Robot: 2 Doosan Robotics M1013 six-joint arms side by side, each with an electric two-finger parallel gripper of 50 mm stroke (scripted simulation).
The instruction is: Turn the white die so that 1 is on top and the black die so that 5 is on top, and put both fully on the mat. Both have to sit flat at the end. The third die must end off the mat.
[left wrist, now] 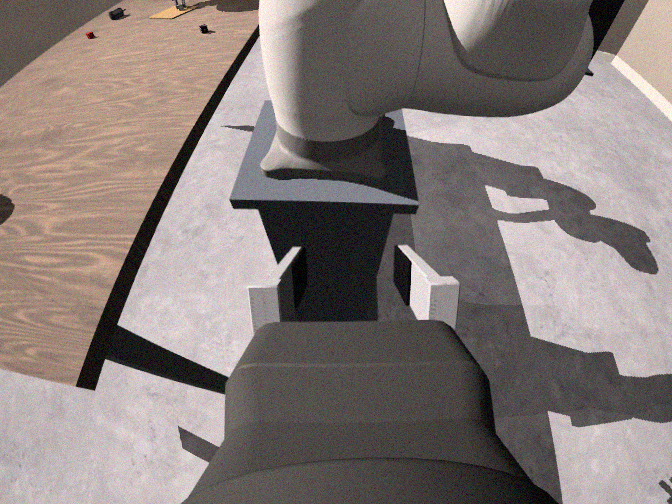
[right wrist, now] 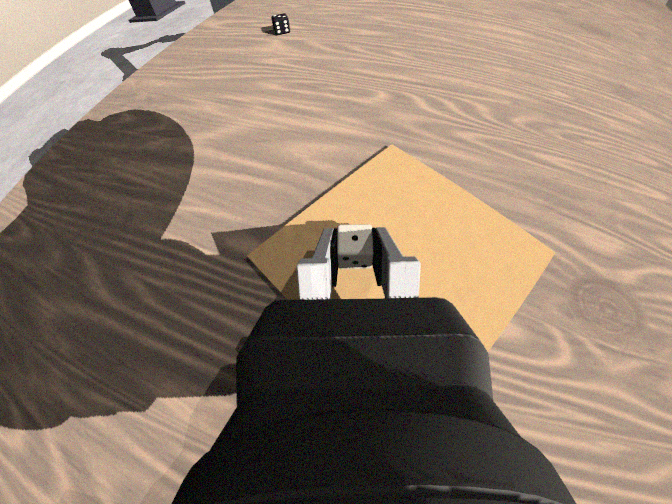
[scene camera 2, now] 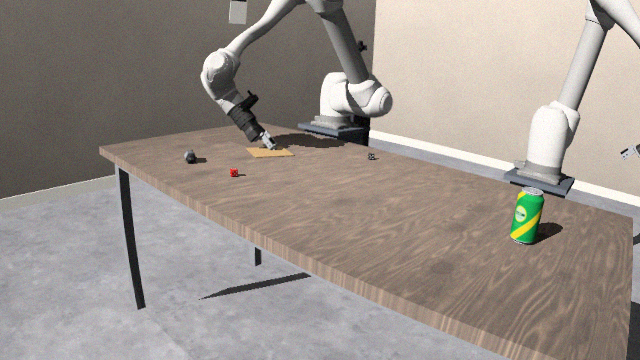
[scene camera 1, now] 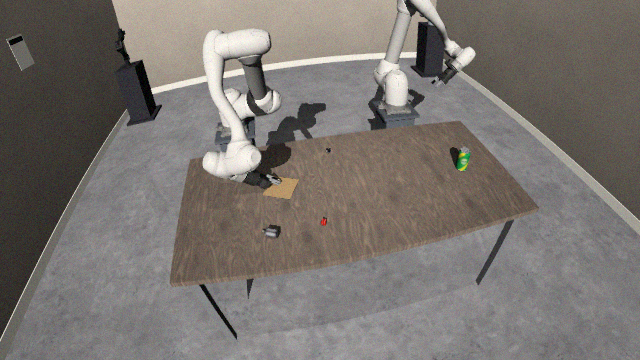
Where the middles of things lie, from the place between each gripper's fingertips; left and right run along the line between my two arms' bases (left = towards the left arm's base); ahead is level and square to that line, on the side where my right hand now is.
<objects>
My right gripper (scene camera 2: 273, 146) is now 10 mm to the right of the white die (right wrist: 354, 242) and 10 mm above it. From my right hand the other things lie so: tan mat (right wrist: 471, 255) 20 mm to the left, 20 mm below, 20 mm ahead.
Right now the white die is 116 cm to the right of my left hand, 67 cm ahead of it and 14 cm below it. Also, from my left hand: tan mat (115 cm to the right, 70 cm ahead, 16 cm below).
</objects>
